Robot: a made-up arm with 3 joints. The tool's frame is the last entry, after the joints. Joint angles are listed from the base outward. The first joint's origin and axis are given. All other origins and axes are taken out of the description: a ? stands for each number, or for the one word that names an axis. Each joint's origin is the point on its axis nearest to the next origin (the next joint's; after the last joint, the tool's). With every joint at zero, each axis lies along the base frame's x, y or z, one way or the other. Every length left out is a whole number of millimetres.
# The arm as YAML. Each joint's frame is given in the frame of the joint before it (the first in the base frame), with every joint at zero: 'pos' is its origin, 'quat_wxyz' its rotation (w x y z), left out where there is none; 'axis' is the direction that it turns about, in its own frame. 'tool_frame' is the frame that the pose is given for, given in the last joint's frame.
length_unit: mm
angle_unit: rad
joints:
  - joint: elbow
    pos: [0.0, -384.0, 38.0]
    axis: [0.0, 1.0, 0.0]
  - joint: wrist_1
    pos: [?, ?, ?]
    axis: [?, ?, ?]
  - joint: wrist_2
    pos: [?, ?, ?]
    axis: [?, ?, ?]
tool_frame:
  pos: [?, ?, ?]
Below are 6 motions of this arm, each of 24 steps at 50 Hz.
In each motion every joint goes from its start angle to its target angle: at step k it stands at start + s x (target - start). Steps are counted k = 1, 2, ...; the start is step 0. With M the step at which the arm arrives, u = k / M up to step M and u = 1 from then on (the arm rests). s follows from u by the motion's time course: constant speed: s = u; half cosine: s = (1 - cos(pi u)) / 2; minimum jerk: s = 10 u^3 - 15 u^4 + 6 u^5.
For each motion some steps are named. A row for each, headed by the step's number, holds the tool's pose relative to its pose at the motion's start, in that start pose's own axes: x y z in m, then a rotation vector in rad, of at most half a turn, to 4 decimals.
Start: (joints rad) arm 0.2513 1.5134 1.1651
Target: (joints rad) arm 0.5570 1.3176 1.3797
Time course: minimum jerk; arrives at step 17
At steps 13, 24:
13: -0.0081 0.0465 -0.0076 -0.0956 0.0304 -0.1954
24: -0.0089 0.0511 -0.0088 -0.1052 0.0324 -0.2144

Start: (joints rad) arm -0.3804 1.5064 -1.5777
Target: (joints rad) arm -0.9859 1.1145 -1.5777
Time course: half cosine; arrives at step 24
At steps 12, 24:
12: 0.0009 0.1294 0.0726 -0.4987 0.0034 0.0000
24: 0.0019 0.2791 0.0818 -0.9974 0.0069 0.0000

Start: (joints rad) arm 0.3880 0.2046 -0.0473
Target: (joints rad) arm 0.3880 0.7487 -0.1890
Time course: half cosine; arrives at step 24
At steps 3, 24:
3: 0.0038 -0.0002 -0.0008 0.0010 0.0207 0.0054
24: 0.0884 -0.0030 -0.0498 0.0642 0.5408 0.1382

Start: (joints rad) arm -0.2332 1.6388 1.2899
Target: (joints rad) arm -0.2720 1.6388 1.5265
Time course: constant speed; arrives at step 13
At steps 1, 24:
1: -0.0027 -0.0006 -0.0002 0.0029 -0.0008 -0.0182
24: -0.0346 -0.0044 -0.0029 0.0384 -0.0063 -0.2366

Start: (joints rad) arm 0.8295 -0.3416 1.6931
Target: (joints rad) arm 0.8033 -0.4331 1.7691
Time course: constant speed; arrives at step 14
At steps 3, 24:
3: -0.0018 -0.0031 -0.0019 0.0250 0.0033 -0.0163
24: -0.0085 -0.0138 -0.0095 0.1162 0.0188 -0.0759

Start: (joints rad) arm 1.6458 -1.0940 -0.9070
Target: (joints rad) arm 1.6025 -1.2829 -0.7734
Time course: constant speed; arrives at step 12
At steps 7, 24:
7: -0.0218 0.0154 0.0170 -0.1034 -0.0876 -0.0778
24: -0.0380 0.0278 0.0261 -0.1731 -0.1551 -0.1330

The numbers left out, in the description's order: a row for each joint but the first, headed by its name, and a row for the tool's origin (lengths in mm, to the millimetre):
wrist_1: xyz 120.0 0.0 -37.0, axis 0.0 1.0 0.0
wrist_2: xyz 37.0 0.0 149.0, axis 0.0 0.0 -1.0
tool: xyz -8.0 -136.0 0.0

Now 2 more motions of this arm.
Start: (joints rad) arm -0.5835 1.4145 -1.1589
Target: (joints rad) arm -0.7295 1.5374 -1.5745
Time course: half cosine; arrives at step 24
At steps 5, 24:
5: 0.0050 0.0017 0.0012 -0.0022 -0.0009 0.0429
24: 0.0474 0.0271 0.0108 -0.0228 -0.0047 0.4156

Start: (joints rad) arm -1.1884 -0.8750 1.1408
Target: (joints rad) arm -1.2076 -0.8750 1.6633
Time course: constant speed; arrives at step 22
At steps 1, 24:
1: -0.0032 0.0002 0.0000 0.0008 -0.0004 -0.0237
24: -0.0671 0.0216 -0.0009 0.0191 -0.0033 -0.5225

